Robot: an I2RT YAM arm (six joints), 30 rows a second.
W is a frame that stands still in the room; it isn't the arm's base.
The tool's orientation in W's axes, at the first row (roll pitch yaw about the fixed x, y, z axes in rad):
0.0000, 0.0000, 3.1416
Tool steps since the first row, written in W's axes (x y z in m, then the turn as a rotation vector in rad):
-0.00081, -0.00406, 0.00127, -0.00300, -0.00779, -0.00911
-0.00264, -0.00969, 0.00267, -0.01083, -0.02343, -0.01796
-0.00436, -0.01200, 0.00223, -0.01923, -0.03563, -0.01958
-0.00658, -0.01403, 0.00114, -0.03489, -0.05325, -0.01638
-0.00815, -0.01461, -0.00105, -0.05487, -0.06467, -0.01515
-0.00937, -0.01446, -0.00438, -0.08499, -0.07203, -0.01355
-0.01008, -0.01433, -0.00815, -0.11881, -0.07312, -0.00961
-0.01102, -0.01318, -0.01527, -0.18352, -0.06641, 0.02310
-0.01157, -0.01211, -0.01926, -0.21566, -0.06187, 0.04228
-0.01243, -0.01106, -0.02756, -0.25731, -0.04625, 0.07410
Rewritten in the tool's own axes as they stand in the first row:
0.00081, 0.00406, 0.00127, 0.00300, 0.00779, -0.00911
0.00264, 0.00969, 0.00267, 0.01083, 0.02343, -0.01796
0.00436, 0.01200, 0.00223, 0.01923, 0.03563, -0.01958
0.00658, 0.01403, 0.00114, 0.03489, 0.05325, -0.01638
0.00815, 0.01461, -0.00105, 0.05487, 0.06467, -0.01515
0.00937, 0.01446, -0.00438, 0.08499, 0.07203, -0.01355
0.01008, 0.01433, -0.00815, 0.11881, 0.07312, -0.00961
0.01102, 0.01318, -0.01527, 0.18352, 0.06641, 0.02310
0.01157, 0.01211, -0.01926, 0.21566, 0.06187, 0.04228
0.01243, 0.01106, -0.02756, 0.25731, 0.04625, 0.07410

